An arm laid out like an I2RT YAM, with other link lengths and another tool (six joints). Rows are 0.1 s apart.
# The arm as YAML. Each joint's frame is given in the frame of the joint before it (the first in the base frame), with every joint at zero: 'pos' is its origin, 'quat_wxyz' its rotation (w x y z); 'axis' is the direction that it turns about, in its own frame. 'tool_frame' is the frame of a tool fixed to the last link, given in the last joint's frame.
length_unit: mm
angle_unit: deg
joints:
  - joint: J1
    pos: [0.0, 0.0, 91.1]
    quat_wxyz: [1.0, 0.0, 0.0, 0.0]
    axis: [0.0, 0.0, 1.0]
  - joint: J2
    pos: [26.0, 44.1, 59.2]
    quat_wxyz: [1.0, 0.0, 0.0, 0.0]
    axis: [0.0, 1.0, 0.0]
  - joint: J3
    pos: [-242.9, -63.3, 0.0]
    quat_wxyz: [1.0, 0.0, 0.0, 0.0]
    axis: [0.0, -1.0, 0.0]
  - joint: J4
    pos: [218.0, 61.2, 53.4]
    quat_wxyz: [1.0, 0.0, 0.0, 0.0]
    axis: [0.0, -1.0, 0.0]
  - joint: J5
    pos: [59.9, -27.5, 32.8]
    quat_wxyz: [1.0, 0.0, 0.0, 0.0]
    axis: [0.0, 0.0, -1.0]
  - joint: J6
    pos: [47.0, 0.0, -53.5]
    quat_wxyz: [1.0, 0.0, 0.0, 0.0]
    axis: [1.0, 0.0, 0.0]
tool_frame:
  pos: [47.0, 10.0, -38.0]
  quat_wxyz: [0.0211, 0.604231, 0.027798, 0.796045]
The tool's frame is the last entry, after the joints.
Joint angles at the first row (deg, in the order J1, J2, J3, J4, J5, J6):
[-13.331, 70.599, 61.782, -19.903, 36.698, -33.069]
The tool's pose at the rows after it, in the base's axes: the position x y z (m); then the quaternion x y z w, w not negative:
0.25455, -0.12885, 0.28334, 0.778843, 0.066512, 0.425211, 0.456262
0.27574, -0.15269, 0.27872, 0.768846, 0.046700, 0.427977, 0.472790
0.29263, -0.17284, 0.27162, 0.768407, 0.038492, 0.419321, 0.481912
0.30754, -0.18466, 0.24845, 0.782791, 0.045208, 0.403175, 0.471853
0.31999, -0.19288, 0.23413, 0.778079, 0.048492, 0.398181, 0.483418
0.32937, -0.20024, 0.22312, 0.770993, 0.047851, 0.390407, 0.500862
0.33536, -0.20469, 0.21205, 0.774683, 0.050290, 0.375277, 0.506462
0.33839, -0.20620, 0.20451, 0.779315, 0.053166, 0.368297, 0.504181
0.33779, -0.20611, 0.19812, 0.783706, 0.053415, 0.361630, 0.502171
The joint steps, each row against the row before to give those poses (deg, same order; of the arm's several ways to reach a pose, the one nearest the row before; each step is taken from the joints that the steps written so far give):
[-3.173, 5.814, 2.729, 4.315, -1.169, -1.992]
[-3.160, 6.010, 2.580, 6.033, -0.559, -0.845]
[-2.265, 5.794, 3.234, 3.012, -0.350, -0.904]
[-1.068, 5.918, 1.283, 2.020, -1.166, -0.380]
[-0.118, 4.028, 0.079, 4.992, 0.993, -1.408]
[-0.013, 3.461, 0.226, 4.633, 1.924, -1.459]
[0.012, 3.091, 1.030, 1.197, 1.301, -0.718]
[-0.004, 1.657, 0.508, 0.160, 0.115, -0.083]
[0.004, 0.737, -0.355, 0.066, 0.260, 0.216]

